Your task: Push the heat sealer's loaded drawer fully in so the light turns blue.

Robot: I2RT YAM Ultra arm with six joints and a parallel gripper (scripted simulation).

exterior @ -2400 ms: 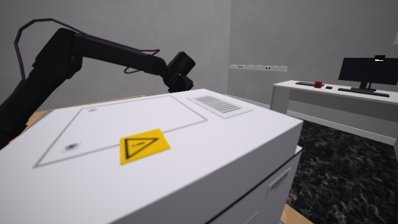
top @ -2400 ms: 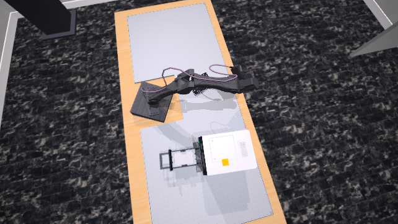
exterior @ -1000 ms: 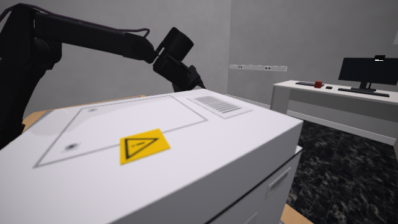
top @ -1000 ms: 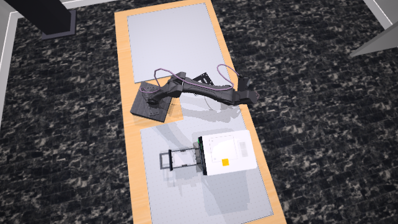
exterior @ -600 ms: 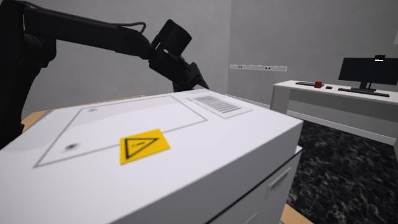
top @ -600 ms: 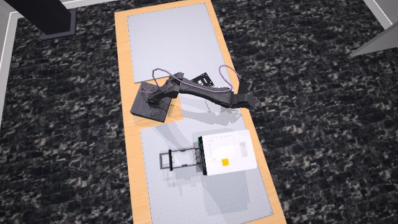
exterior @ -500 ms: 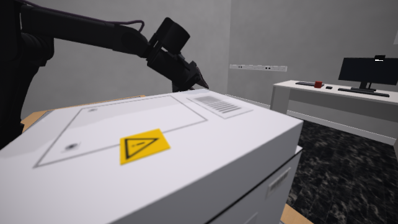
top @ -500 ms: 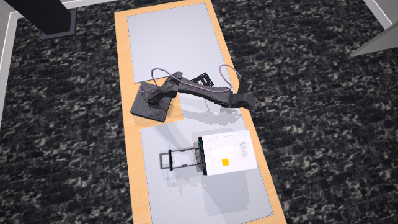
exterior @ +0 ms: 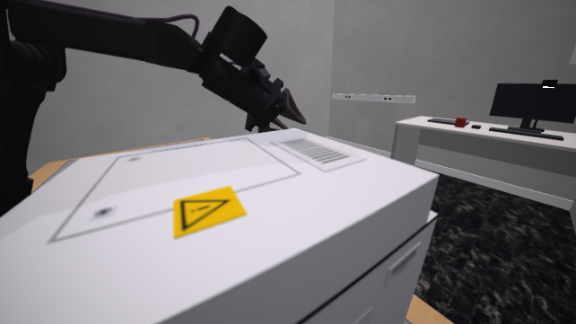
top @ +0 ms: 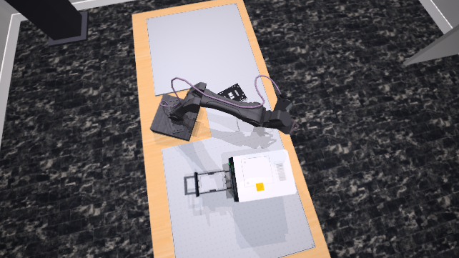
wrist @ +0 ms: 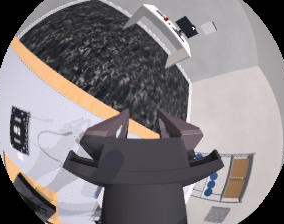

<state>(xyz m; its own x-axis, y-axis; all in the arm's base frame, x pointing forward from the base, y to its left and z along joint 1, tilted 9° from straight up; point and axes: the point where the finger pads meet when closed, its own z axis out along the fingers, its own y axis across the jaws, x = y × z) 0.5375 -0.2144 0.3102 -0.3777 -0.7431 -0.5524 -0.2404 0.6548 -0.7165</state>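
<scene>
The sealer drawer is 450 mm behind my hand, 170 mm to the right of it and 190 mm below it.
</scene>
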